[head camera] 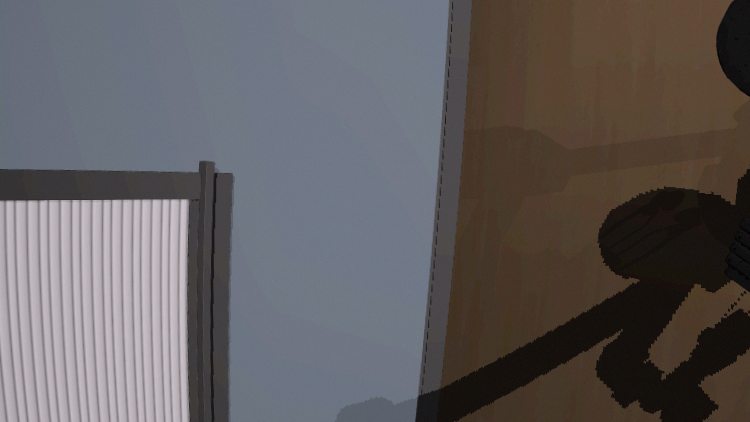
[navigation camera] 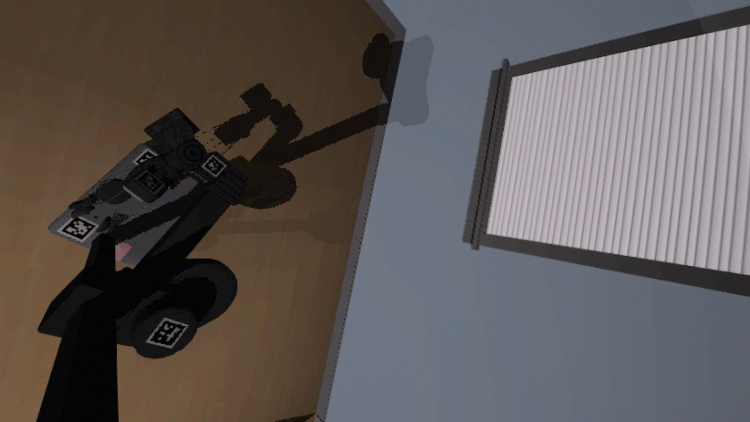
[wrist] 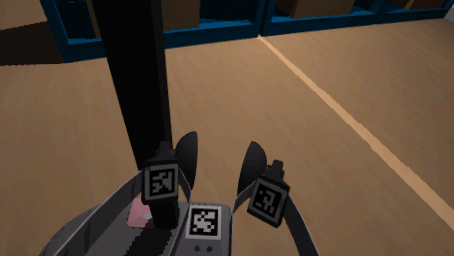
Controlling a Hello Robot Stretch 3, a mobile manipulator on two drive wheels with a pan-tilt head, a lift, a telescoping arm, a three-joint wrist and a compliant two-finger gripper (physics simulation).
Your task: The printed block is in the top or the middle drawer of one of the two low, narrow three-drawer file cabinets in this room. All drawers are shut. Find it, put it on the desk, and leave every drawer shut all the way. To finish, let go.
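Where they show: gripper, fingertip midpoint: (navigation camera: 86, 223) (wrist: 221, 155); robot's base, link origin: (navigation camera: 115, 190).
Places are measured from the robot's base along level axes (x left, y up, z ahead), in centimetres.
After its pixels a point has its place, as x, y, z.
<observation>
My gripper (wrist: 221, 155) @[7.1, 43.5, 0.5] (navigation camera: 93, 215) @[7.1, 43.5, 0.5] is open, its two dark fingertips well apart with bare floor showing between them in the wrist view. It is folded in over my own grey base (navigation camera: 159, 230) @[3.7, 16.0, -15.7], which carries a pink patch. No file cabinet, drawer, printed block or desk shows in the head, navigation or wrist view.
A dark-framed window with white blinds (head camera: 99, 293) @[-78.8, 105.0, -91.4] (navigation camera: 618, 162) @[-90.9, 126.5, -85.7] is in the blue-grey wall (head camera: 325, 209) @[-64.2, 48.8, -98.9] (navigation camera: 419, 293) @[-28.8, 57.4, -115.6]. Wood floor (head camera: 524, 78) @[-19.1, 0.1, -95.2] (wrist: 75, 110) @[54.1, 0.0, -44.9] meets it, with shadows of my arm. Blue shelving (wrist: 320, 24) @[137.8, 3.8, 61.0] with brown boxes (wrist: 325, 7) @[139.9, 13.0, 61.1] stands beyond my mast (wrist: 135, 70) @[11.6, 47.4, -6.4]; a pale strip (wrist: 350, 120) crosses the floor.
</observation>
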